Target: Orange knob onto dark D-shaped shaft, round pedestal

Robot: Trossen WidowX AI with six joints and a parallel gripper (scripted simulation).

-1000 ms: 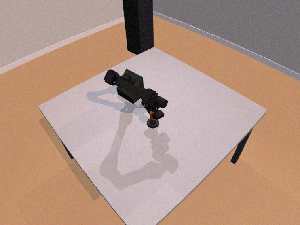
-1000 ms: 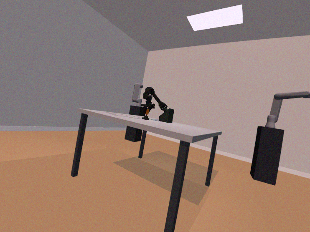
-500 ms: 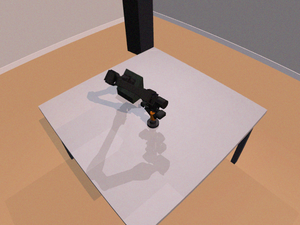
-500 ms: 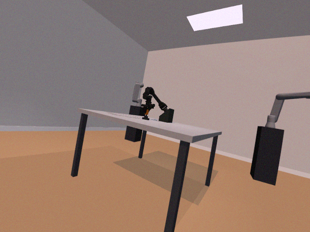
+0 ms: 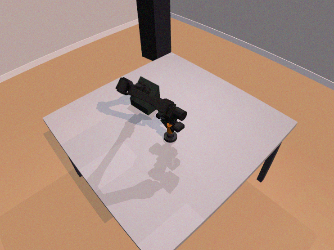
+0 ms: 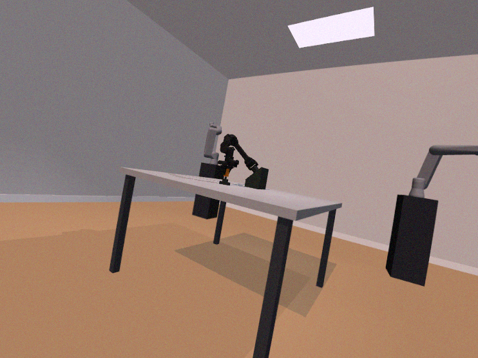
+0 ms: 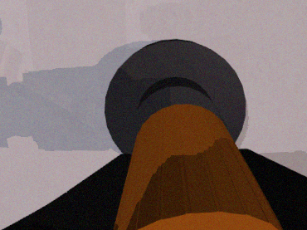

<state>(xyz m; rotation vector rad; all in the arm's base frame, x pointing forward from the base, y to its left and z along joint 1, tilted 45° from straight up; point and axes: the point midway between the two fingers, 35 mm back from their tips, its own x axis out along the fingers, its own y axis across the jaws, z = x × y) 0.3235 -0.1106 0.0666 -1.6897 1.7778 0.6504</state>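
Now: the orange knob 2 cm above my gripper tip. From my gripper tip the other things lie so: round dark pedestal 4 cm below.
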